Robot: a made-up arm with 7 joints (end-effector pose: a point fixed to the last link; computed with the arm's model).
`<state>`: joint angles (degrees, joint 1 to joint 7).
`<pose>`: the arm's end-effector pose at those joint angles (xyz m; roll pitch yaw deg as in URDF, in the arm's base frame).
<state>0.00 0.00 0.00 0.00 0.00 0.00 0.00</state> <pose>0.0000 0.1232 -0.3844 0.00 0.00 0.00</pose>
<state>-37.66 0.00 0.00 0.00 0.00 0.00 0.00</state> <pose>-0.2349 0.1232 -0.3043 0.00 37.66 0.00</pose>
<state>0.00 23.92 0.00 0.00 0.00 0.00 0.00</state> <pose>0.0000 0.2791 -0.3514 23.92 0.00 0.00</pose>
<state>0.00 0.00 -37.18 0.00 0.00 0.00 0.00</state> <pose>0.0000 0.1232 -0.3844 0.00 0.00 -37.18</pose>
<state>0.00 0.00 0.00 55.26 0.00 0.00 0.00</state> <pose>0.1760 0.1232 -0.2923 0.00 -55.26 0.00</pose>
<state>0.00 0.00 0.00 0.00 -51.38 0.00 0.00</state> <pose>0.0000 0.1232 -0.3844 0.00 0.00 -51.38</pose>
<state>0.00 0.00 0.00 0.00 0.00 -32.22 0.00</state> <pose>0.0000 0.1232 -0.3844 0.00 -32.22 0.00</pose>
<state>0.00 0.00 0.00 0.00 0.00 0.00 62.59</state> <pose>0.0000 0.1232 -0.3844 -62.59 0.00 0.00</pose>
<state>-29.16 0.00 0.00 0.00 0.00 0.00 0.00</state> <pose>-0.1873 0.1232 -0.3357 0.00 29.16 0.00</pose>
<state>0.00 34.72 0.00 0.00 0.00 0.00 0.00</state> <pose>0.0000 0.3421 -0.3160 34.72 0.00 0.00</pose>
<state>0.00 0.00 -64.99 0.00 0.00 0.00 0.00</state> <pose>0.0000 0.1232 -0.3844 0.00 0.00 -64.99</pose>
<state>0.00 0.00 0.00 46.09 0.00 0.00 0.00</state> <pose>0.1543 0.1232 -0.3188 0.00 -46.09 0.00</pose>
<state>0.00 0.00 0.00 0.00 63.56 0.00 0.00</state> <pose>0.0000 0.1232 -0.3844 0.00 0.00 63.56</pose>
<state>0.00 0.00 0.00 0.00 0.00 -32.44 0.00</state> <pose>0.0000 0.1232 -0.3844 0.00 -32.44 0.00</pose>
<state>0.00 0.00 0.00 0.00 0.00 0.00 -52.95</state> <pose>0.0000 0.1232 -0.3844 52.95 0.00 0.00</pose>
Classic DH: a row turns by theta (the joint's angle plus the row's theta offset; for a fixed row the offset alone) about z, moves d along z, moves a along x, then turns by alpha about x. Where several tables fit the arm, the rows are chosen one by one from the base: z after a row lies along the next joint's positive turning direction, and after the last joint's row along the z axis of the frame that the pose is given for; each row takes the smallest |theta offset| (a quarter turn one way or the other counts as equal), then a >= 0, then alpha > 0; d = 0 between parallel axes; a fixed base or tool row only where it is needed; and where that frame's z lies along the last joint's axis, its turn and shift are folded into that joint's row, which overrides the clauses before.
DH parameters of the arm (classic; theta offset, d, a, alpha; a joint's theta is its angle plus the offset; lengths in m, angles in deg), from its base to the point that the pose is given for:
base (fixed): 0 0 0 90
joint 1: 90 -0.1232 0 90
joint 2: 90 0 0 90
joint 3: 90 -0.1702 0 90
joint 4: 0 0 0 -90
joint 5: 0 -0.2142 0 -90
joint 6: -90 0 0 90
joint 7: 90 0 0 90
tool (fixed): -90 0 0 0

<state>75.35 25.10 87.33 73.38 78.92 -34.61 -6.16</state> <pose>0.1211 0.4071 -0.0218 -38.96 51.32 -118.26</pose>
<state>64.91 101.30 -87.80 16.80 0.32 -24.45 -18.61</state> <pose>-0.0106 0.5033 0.0076 97.19 19.66 -32.02</pose>
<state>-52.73 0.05 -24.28 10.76 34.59 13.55 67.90</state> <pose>-0.2808 0.1071 -0.2595 -60.50 56.25 16.94</pose>
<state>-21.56 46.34 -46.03 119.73 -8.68 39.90 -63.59</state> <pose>0.0683 0.0771 -0.1786 86.23 -28.02 -74.82</pose>
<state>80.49 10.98 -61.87 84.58 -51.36 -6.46 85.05</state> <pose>0.2363 -0.0251 0.0624 31.41 37.44 -146.98</pose>
